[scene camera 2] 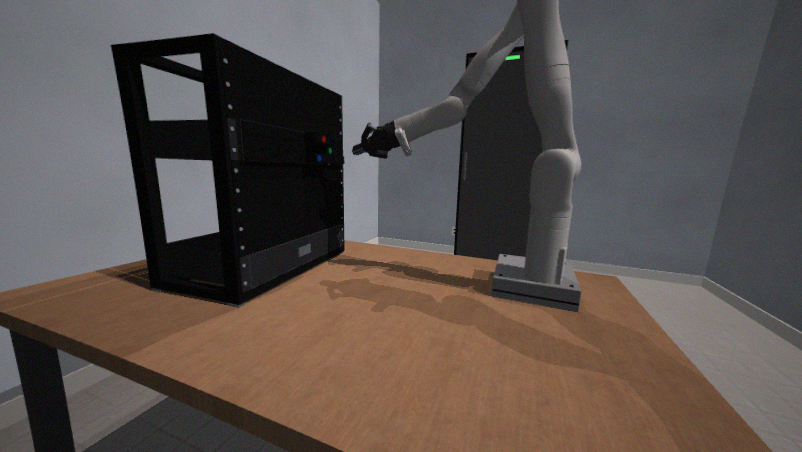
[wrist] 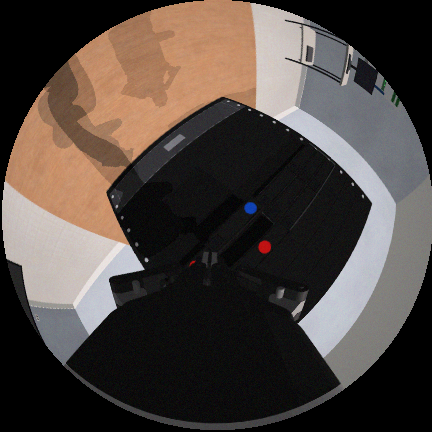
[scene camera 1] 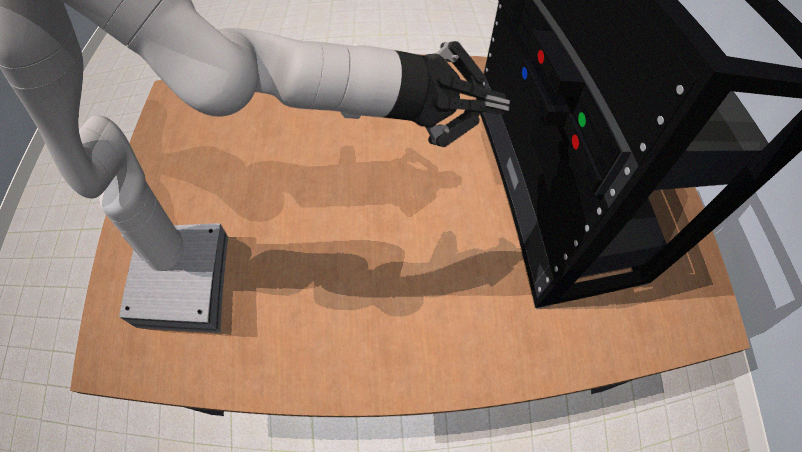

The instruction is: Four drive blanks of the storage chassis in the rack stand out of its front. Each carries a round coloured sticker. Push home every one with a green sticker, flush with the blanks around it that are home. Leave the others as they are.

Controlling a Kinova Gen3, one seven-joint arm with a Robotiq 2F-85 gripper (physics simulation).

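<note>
The black rack (scene camera 1: pixel 693 120) (scene camera 2: pixel 221 185) holds the storage chassis (scene camera 2: pixel 269 141) (wrist: pixel 312 175). A green sticker (scene camera 1: pixel 581 119) (scene camera 2: pixel 330 150) is on a dark blank; how far that blank stands out is unclear. A red sticker (scene camera 1: pixel 540 56) (scene camera 2: pixel 324 138) (wrist: pixel 264 247) and a blue sticker (scene camera 1: pixel 524 72) (scene camera 2: pixel 319 158) (wrist: pixel 250 208) are on two other blanks. A second red sticker (scene camera 1: pixel 575 141) (wrist: pixel 193 263) is near the green one and partly hidden in the wrist view. My gripper (scene camera 1: pixel 508 103) (scene camera 2: pixel 357 149) (wrist: pixel 209 260) is shut and empty, its tips apart from the rack front. It hides the green sticker in the wrist view.
The rack stands on a wooden table (scene camera 1: pixel 365 364) (scene camera 2: pixel 449 364) (wrist: pixel 200 50). A lower grey panel (scene camera 1: pixel 512 171) (scene camera 2: pixel 286 255) (wrist: pixel 175 142) crosses the rack's front near the table. The arm's square base (scene camera 1: pixel 168 297) (scene camera 2: pixel 536 291) stands opposite the rack. A rail runs along the chassis edge.
</note>
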